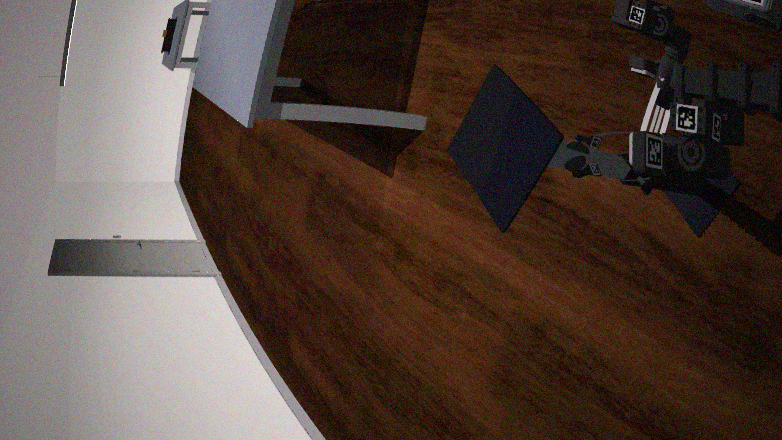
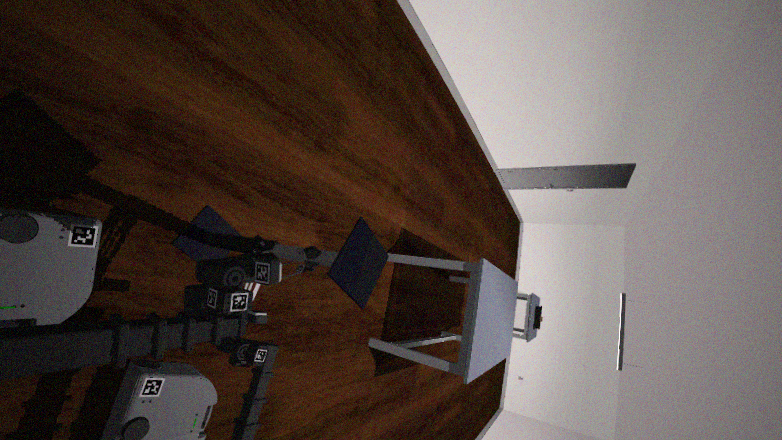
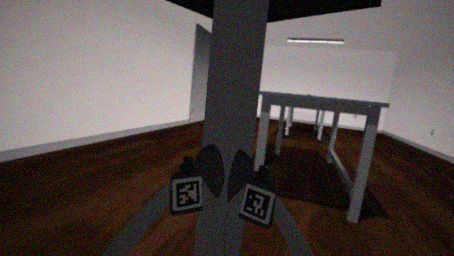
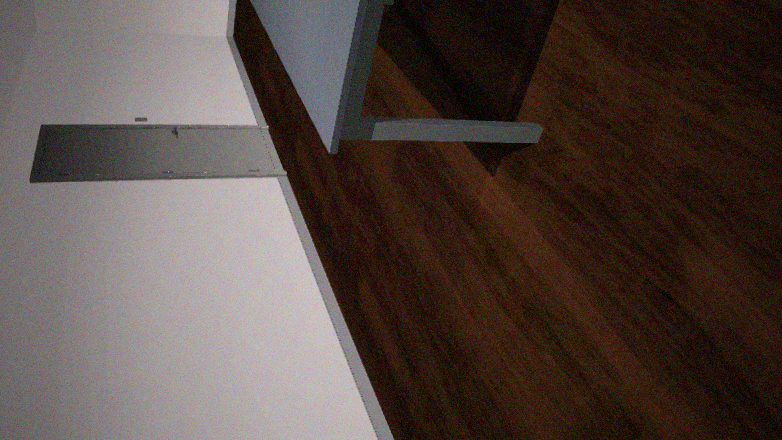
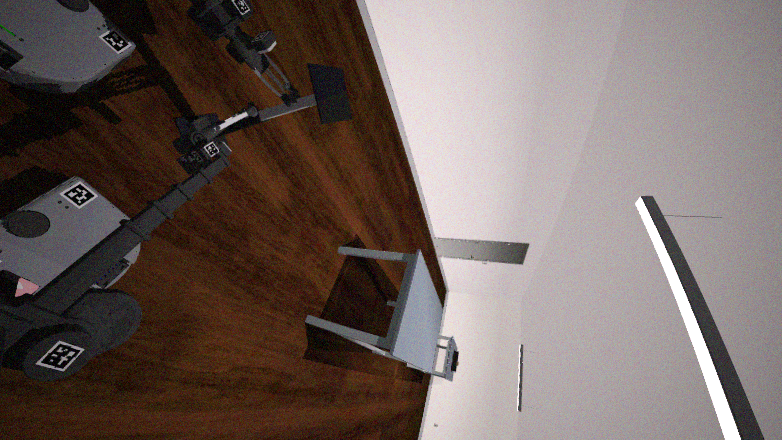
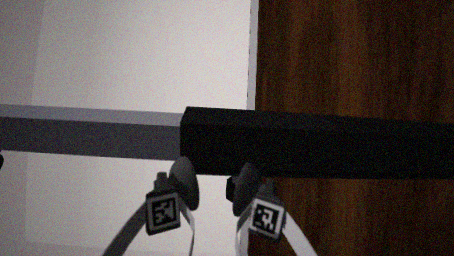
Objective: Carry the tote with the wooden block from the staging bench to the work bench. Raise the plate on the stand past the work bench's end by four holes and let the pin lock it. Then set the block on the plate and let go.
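The dark plate point(image 1: 503, 147) point(image 2: 359, 262) point(image 5: 330, 93) tops the stand past the near bench's end. The r1 gripper point(image 1: 578, 155) point(image 3: 225, 174) is shut on the stand's grey post point(image 1: 615, 163) point(image 3: 237, 75) point(image 6: 90, 132), below the plate. The r2 gripper point(image 6: 215, 185) is open at the stand's black sleeve point(image 6: 310, 145). A small dark knob point(image 6: 230, 189) shows beside its right fingertip. The black tote point(image 1: 170, 38) point(image 2: 538, 316) point(image 5: 454, 361) stands on the far bench, with a little of the wooden block point(image 1: 164, 33) showing. The lock pin's seating cannot be made out.
The near bench point(image 1: 235, 54) point(image 2: 492, 317) point(image 4: 311, 54) point(image 5: 418, 317) stands between the stand and the far bench point(image 2: 529, 317). The stand's base point(image 1: 697, 210) point(image 2: 205, 235) lies on the floor. Both robots' arms converge at the stand. A grey door point(image 1: 131, 257) point(image 4: 147, 153) is in the side wall.
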